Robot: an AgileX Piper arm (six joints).
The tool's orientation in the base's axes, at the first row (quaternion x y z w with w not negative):
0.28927, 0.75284, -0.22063, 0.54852
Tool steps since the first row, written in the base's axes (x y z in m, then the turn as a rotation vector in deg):
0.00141, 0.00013, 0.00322, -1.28, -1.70, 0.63
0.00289, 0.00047, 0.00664, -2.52, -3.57, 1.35
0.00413, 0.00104, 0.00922, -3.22, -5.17, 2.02
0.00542, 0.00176, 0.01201, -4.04, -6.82, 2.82
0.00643, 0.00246, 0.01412, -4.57, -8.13, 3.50
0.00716, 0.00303, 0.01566, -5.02, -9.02, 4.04
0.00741, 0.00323, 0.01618, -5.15, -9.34, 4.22
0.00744, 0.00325, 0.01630, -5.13, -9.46, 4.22
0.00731, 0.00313, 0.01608, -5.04, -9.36, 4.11
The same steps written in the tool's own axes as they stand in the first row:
-0.00337, 0.00100, -0.00007, -0.63, -2.13, 0.02
-0.00691, 0.00221, -0.00029, -1.40, -4.35, 0.15
-0.00954, 0.00343, -0.00057, -2.18, -6.01, 0.50
-0.01236, 0.00479, -0.00097, -3.08, -7.79, 0.76
-0.01447, 0.00596, -0.00136, -3.86, -9.13, 1.04
-0.01600, 0.00685, -0.00168, -4.44, -10.09, 1.14
-0.01651, 0.00716, -0.00179, -4.64, -10.42, 1.20
-0.01663, 0.00719, -0.00182, -4.67, -10.49, 1.29
-0.01642, 0.00702, -0.00177, -4.57, -10.36, 1.32

